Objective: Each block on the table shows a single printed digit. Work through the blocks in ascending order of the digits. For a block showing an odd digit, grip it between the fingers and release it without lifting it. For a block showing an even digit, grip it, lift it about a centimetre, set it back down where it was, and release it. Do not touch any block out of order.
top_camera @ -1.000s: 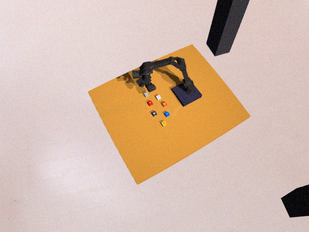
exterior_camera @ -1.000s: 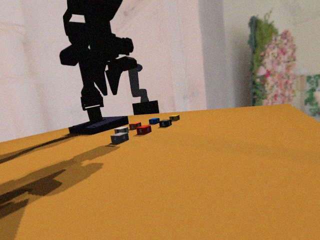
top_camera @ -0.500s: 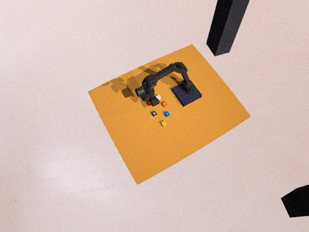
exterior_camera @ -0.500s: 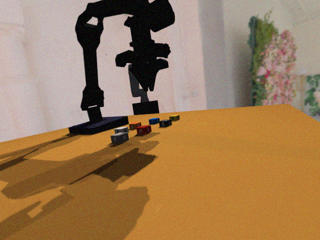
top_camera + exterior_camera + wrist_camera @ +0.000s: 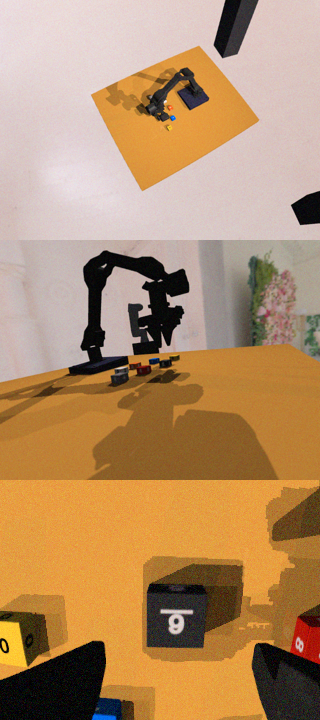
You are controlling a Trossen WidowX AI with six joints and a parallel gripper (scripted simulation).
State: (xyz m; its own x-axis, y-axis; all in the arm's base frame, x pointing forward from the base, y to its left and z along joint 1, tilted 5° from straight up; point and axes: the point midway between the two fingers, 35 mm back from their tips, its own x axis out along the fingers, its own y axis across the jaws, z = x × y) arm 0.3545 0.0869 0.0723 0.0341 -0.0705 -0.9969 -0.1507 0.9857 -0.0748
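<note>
Now: the black block 6 cm below my gripper tip and 1 cm behind it. Also, from my gripper tip: red block: 10 cm to the right, 6 cm below, 1 cm behind; yellow block: 11 cm to the left, 6 cm below, 4 cm behind; blue block: 10 cm behind, 6 cm below, 4 cm to the left.
</note>
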